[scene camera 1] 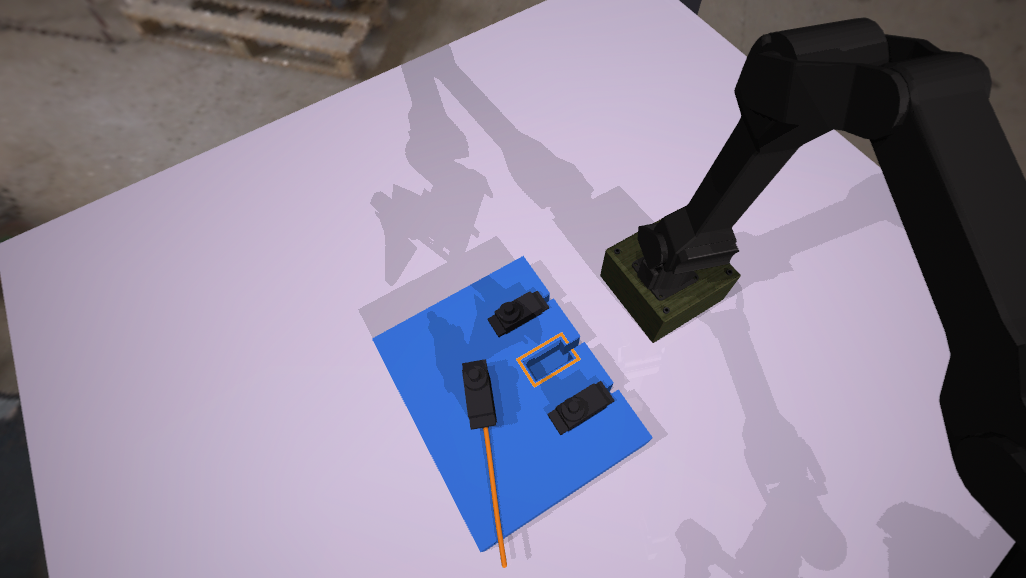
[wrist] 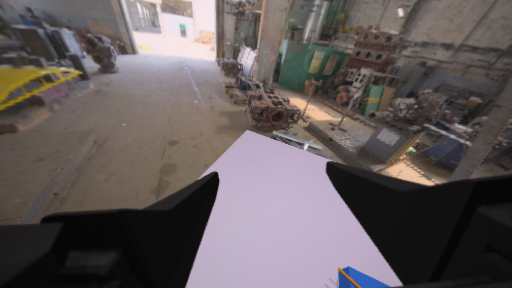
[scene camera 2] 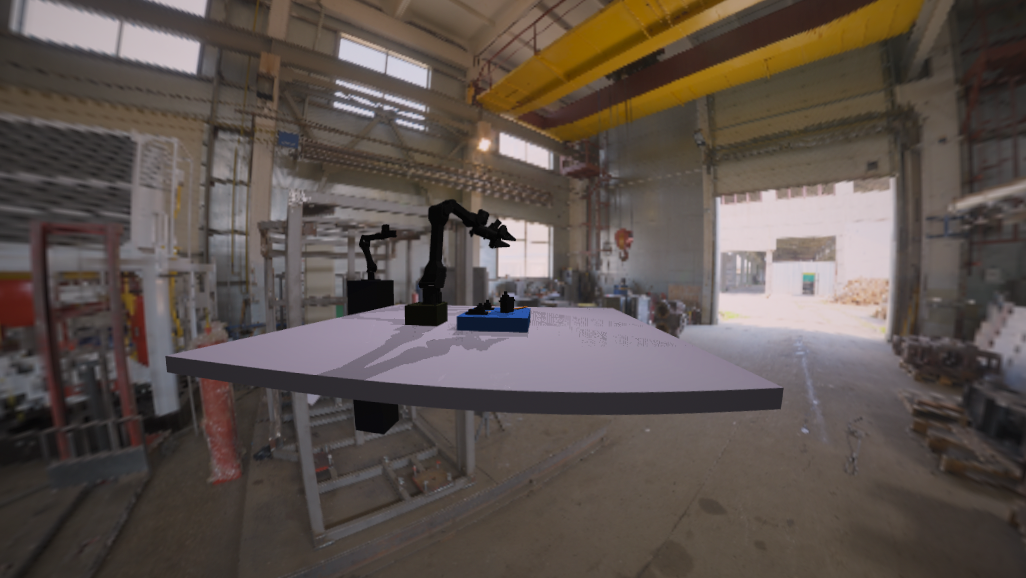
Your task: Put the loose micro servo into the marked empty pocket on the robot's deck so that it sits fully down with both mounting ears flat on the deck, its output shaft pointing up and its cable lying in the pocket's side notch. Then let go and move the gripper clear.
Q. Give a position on a black micro servo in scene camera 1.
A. At 481, 412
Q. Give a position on a blue deck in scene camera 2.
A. At 518, 321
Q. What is the gripper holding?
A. Nothing.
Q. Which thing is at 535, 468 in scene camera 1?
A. A blue deck.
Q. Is the gripper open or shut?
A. Open.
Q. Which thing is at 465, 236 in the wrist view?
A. The gripper.
